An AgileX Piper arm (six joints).
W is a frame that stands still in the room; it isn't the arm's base.
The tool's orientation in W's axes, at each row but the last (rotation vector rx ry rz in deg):
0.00 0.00 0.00
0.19 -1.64 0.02
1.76 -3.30 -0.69
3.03 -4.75 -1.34
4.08 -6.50 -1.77
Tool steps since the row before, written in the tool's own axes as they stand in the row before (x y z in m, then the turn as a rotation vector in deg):
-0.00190 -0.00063 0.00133 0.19 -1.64 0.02
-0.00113 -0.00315 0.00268 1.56 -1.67 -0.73
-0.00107 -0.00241 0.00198 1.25 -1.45 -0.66
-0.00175 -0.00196 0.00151 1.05 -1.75 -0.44
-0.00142 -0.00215 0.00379 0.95 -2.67 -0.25
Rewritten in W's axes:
-0.00190 -0.00063 0.00133 0.19 -1.64 0.02
-0.00120 -0.00316 0.00264 1.58 -1.67 -0.69
-0.00121 -0.00245 0.00184 1.27 -1.45 -0.63
-0.00191 -0.00199 0.00125 1.05 -1.75 -0.45
-0.00190 -0.00236 0.00344 0.90 -2.68 -0.34

